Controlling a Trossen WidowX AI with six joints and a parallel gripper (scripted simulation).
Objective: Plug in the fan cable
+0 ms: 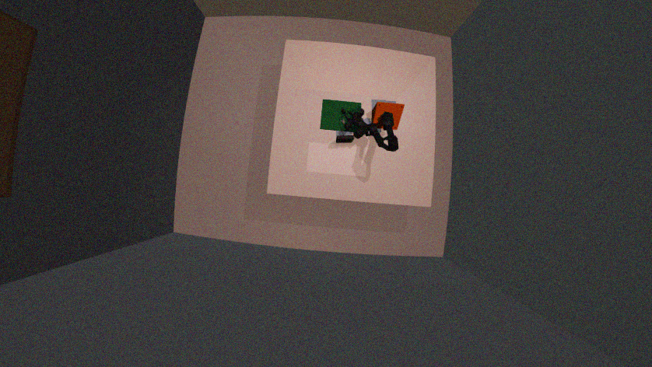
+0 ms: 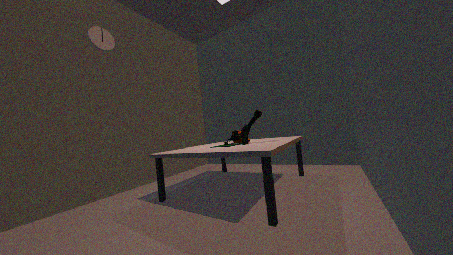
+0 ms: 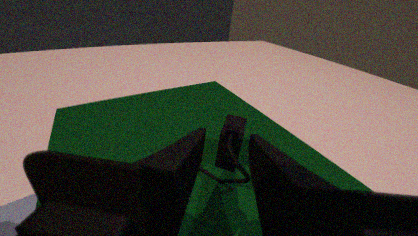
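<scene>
My gripper tip is 20 mm short of the dark fan plug, 20 mm to the left of it and 30 mm above it. Round my gripper tip: fan (20 mm behind, 190 mm to the left); green board (30 mm ahead, 70 mm below); four-pin header (10 mm ahead, 50 mm to the left, 60 mm below).
</scene>
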